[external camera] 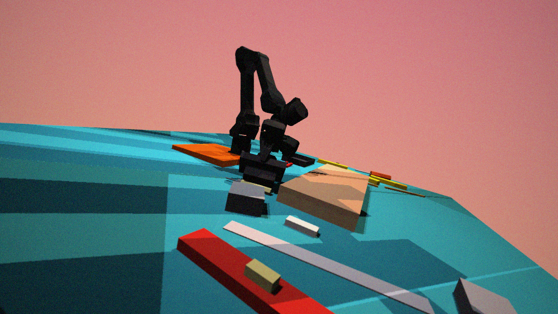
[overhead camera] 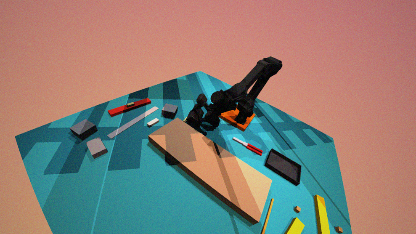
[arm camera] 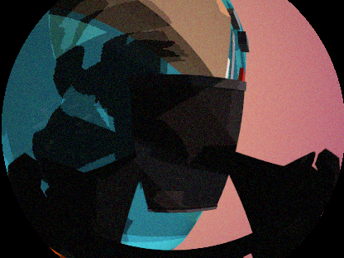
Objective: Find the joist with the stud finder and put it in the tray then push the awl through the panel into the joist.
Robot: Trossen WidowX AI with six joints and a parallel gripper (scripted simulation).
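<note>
My gripper tip is now 4 cm short of the green light, 3 cm above it and 2 cm to the left of it. Also, from my gripper tip: stud finder 2 cm below, 2 cm ahead, 1 cm to the right; white block 16 cm ahead, 15 cm to the right, 4 cm below; awl 4 cm to the right, 4 cm below, 2 cm behind.
</note>
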